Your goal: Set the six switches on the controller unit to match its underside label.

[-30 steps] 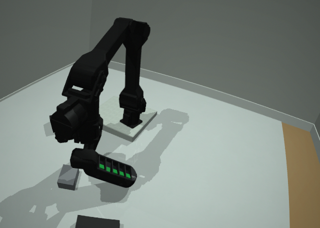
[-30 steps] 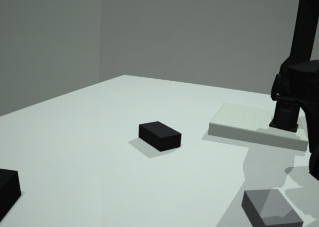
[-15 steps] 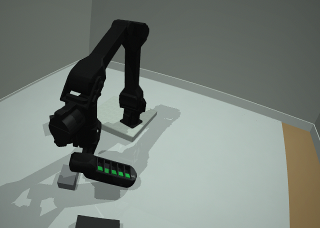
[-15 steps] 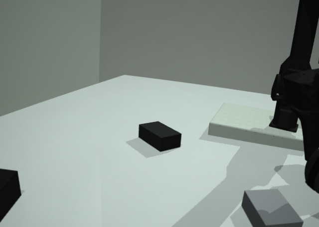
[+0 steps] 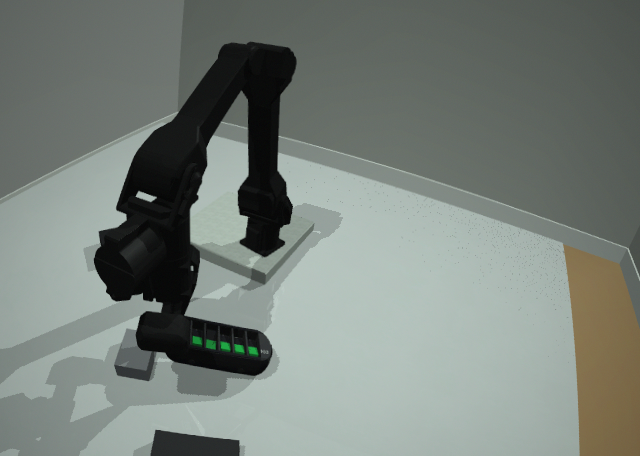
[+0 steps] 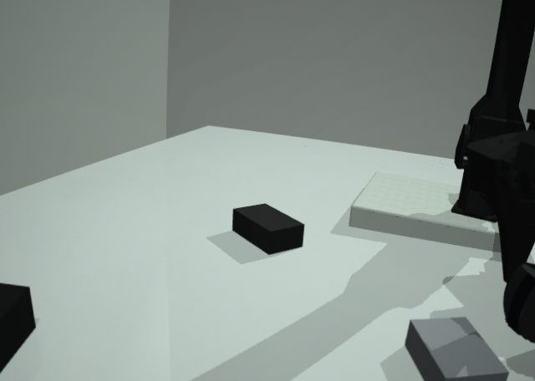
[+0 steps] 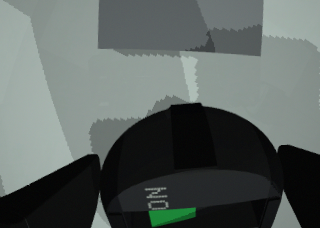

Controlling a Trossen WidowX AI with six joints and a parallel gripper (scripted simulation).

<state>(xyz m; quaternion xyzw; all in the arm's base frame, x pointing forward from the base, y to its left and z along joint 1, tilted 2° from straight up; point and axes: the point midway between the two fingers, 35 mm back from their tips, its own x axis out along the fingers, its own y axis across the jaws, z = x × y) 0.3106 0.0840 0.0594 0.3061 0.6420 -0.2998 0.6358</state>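
My gripper tip is 5 cm to the left of the grey block, 4 cm short of it and 4 cm above it.
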